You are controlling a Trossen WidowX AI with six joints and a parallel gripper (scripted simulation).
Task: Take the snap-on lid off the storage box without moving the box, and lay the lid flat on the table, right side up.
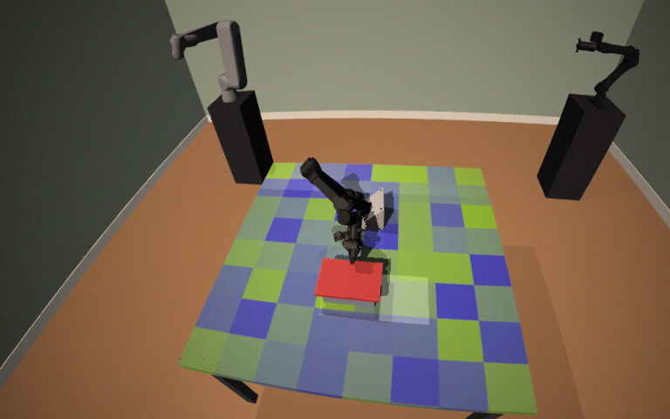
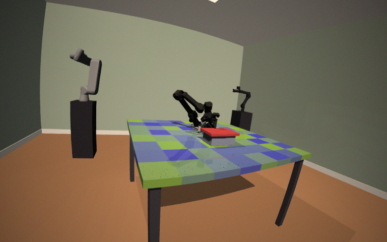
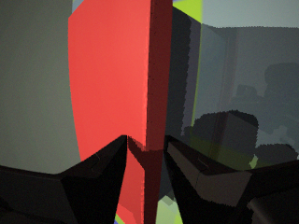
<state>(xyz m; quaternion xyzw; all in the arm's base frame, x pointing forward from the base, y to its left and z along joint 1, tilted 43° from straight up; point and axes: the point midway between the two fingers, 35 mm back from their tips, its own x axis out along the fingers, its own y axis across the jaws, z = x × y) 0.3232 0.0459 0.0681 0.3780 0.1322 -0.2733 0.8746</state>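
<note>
Right now my gripper tip is 7 cm short of the red lid. From my gripper tip the other things lie so: grey storage box: 7 cm ahead, 4 cm below.
</note>
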